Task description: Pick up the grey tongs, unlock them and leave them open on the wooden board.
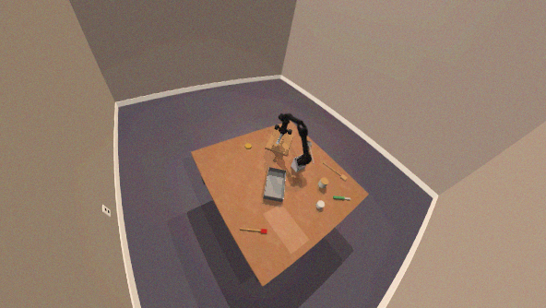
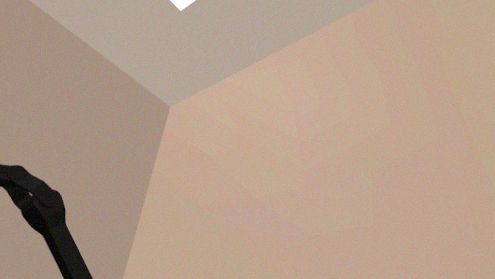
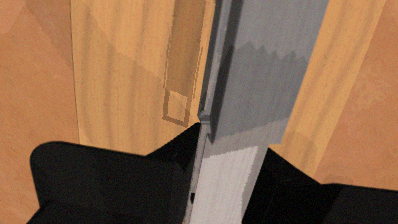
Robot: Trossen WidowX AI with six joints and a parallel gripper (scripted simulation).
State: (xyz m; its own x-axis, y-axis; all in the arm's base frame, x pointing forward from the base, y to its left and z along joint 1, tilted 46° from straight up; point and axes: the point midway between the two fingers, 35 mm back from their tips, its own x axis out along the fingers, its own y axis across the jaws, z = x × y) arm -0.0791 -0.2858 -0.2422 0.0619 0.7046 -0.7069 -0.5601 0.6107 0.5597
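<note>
Right now my gripper tip is 90 mm above the wooden board. From my gripper tip the other things lie so: green-handled tool (890 mm to the left, 90 mm below, 50 mm behind); roasting tin (420 mm to the left, 410 mm ahead, 70 mm below); small jar (670 mm to the left, 60 mm below, 20 mm ahead).
</note>
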